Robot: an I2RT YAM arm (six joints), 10 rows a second.
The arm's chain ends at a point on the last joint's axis. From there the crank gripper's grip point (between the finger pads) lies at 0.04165 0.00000 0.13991 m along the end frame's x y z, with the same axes.
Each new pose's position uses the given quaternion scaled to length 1; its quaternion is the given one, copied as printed.
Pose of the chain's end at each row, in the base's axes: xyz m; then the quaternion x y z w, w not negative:
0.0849 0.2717 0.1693 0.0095 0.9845 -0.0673 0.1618
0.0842 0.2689 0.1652 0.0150 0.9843 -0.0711 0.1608
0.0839 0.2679 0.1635 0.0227 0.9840 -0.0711 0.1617
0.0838 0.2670 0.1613 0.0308 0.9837 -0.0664 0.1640
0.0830 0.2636 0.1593 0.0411 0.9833 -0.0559 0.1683
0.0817 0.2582 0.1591 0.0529 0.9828 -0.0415 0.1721
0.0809 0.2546 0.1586 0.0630 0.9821 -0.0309 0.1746
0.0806 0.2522 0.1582 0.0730 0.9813 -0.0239 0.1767
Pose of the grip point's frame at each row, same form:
0.0898 0.2526 0.0247 0.0095 0.9845 -0.0673 0.1618
0.0887 0.2489 0.0207 0.0150 0.9843 -0.0711 0.1608
0.0885 0.2482 0.0189 0.0227 0.9840 -0.0711 0.1617
0.0890 0.2489 0.0165 0.0308 0.9837 -0.0664 0.1640
0.0895 0.2489 0.0142 0.0411 0.9833 -0.0559 0.1683
0.0895 0.2480 0.0137 0.0529 0.9828 -0.0415 0.1721
0.0896 0.2477 0.0130 0.0630 0.9821 -0.0309 0.1746
0.0900 0.2476 0.0126 0.0730 0.9813 -0.0239 0.1767

